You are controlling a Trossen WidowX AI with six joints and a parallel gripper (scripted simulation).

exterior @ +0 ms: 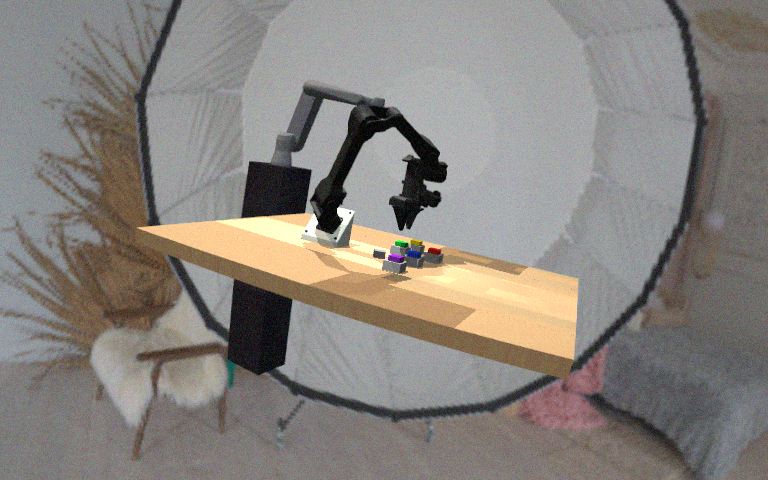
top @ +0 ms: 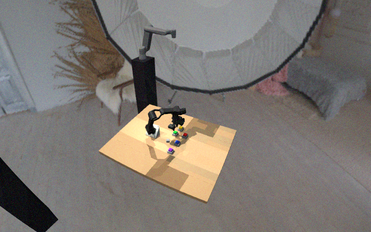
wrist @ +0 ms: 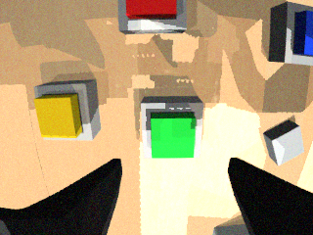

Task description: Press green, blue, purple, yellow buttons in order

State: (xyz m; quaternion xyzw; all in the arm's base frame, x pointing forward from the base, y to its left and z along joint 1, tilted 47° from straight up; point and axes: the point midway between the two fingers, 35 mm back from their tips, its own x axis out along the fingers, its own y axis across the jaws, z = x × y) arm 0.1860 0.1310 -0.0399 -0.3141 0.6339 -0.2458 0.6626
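The green button lies 40 mm below my gripper tip. The rest, counted from my gripper tip: red button (100 mm ahead, 40 mm below, 20 mm to the left); yellow button (90 mm to the left, 40 mm below, 10 mm ahead); small grey block (120 mm to the right, 70 mm below, 10 mm behind).
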